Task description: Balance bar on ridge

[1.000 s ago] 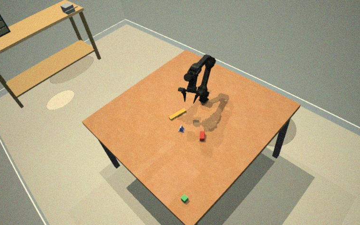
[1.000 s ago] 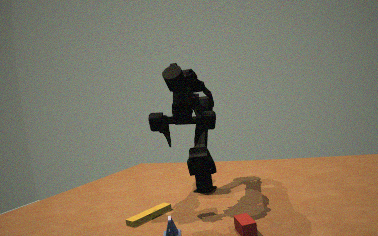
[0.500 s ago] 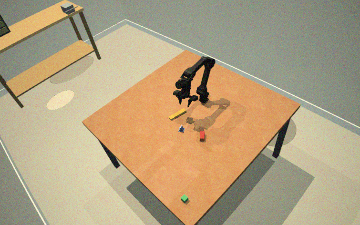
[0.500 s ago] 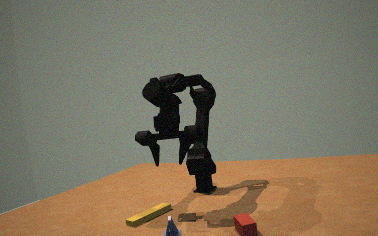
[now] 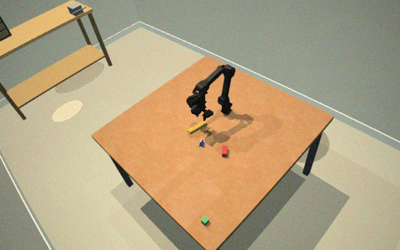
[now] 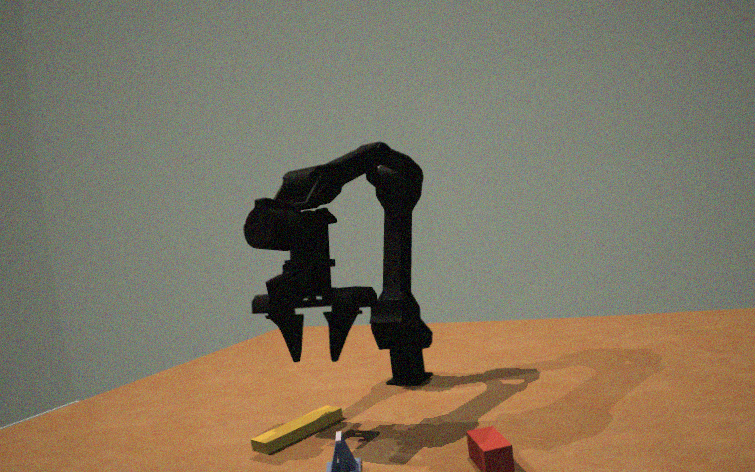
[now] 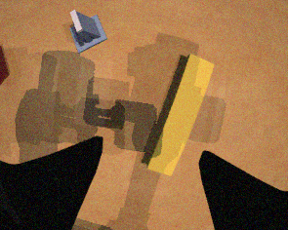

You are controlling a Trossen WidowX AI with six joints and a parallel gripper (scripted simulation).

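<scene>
The yellow bar lies 100 mm below my gripper tip, 40 mm to the right of it and 20 mm ahead of it. Also, from my gripper tip: red block (270 mm to the left, 90 mm below, 60 mm ahead); green cube (510 mm to the left, 490 mm ahead, 90 mm below).
</scene>
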